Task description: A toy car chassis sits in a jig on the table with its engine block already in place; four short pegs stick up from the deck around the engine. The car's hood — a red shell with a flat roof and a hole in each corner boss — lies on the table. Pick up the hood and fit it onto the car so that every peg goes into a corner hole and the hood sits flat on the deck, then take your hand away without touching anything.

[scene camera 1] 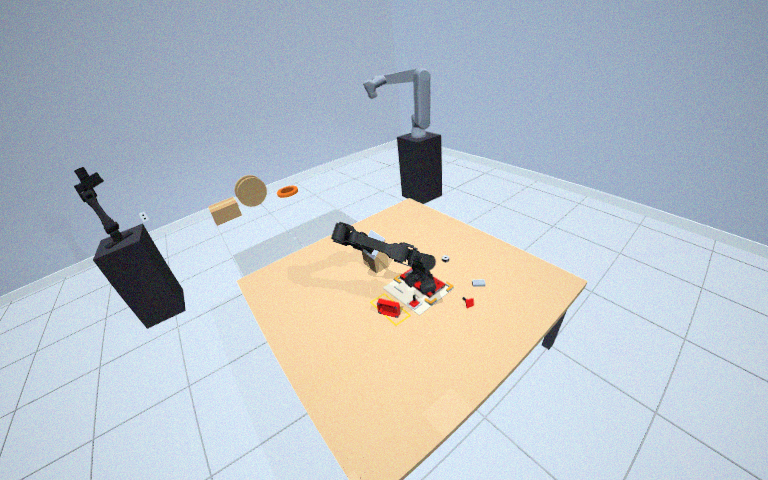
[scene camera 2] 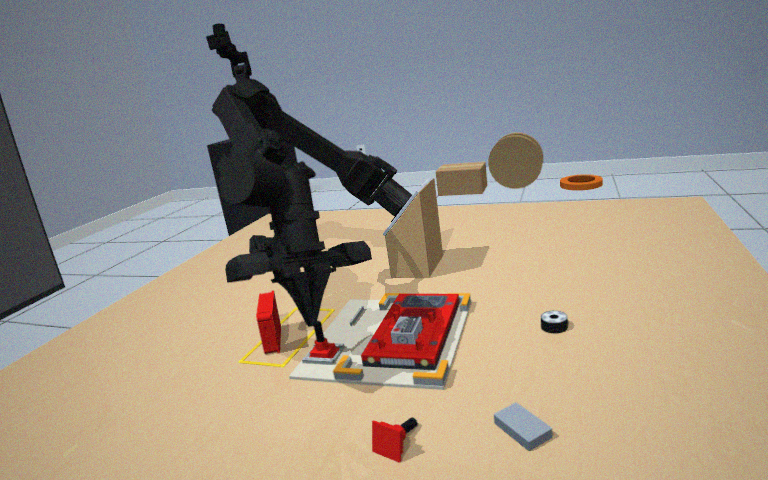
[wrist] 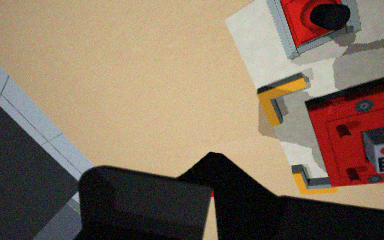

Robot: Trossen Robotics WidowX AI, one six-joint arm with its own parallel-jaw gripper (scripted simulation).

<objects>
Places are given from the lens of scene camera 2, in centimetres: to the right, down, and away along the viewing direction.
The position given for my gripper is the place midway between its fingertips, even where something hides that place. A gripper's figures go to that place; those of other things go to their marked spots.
my gripper [scene camera 2: 312,326]: -9, 11, 65
red hood [scene camera 2: 267,315]: -18, 12, 78
</objects>
